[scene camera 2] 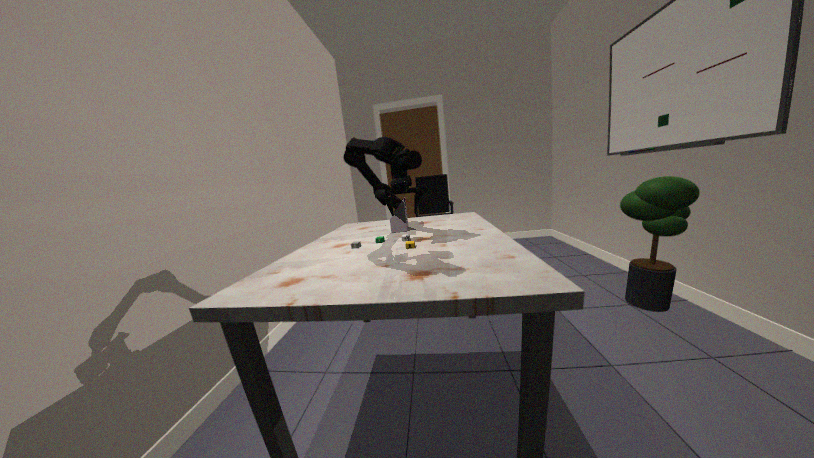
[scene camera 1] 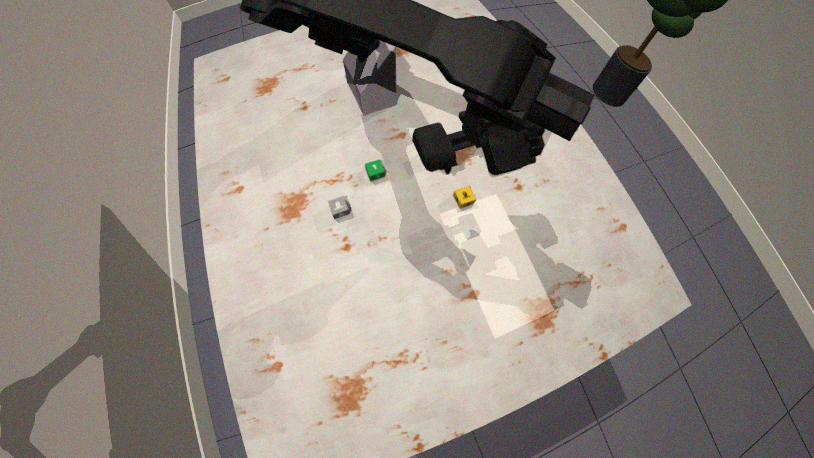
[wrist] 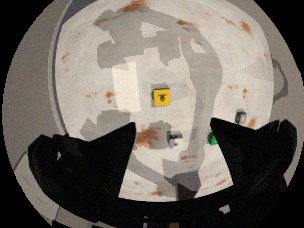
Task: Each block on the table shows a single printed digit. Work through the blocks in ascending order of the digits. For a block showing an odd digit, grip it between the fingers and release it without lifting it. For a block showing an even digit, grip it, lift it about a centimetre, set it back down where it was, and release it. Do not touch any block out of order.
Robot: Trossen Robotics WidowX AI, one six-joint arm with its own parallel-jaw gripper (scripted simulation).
Labels:
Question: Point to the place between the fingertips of the gripper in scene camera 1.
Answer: At 469,164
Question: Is the gripper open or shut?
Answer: Open.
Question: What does the gripper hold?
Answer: Nothing.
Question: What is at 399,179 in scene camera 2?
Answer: The gripper.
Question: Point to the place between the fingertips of the gripper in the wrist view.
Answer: At 175,124

